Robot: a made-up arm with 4 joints. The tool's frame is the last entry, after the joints.
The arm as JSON. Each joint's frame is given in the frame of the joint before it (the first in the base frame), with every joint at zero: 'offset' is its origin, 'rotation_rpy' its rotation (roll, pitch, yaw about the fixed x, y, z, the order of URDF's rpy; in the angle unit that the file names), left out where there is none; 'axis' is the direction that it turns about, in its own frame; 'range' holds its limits. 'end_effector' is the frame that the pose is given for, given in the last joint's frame.
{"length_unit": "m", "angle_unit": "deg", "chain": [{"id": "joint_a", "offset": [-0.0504, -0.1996, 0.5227], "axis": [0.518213, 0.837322, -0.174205], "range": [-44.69, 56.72]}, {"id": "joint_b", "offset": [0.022, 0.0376, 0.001], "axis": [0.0, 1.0, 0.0], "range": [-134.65, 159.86]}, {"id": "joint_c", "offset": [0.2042, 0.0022, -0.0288], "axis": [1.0, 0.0, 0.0], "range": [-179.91, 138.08]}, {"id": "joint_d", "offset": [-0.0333, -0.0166, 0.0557], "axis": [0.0, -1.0, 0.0], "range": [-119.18, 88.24]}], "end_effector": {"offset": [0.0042, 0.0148, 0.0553], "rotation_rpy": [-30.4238, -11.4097, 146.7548]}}
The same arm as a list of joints. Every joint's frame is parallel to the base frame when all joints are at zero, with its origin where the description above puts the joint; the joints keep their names.
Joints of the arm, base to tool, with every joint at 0 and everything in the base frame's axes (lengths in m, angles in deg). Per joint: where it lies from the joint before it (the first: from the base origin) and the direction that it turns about. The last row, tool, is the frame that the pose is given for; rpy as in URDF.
joint_a: axis 0.518213 0.837322 -0.174205 xyz -0.0504 -0.1996 0.5227
joint_b: axis 0 1 0 xyz 0.0220 0.0376 0.0010
joint_c: axis 1 0 0 xyz 0.2042 0.0022 -0.0288
joint_d: axis 0 -1 0 xyz -0.0333 -0.0166 0.0557
tool: xyz 0.0042 0.0148 0.0553 rpy -30.42 -11.41 146.75
Joint limits (deg, base to tool): -44.69..56.72 -134.65..159.86 -179.91..138.08 -119.18..88.24

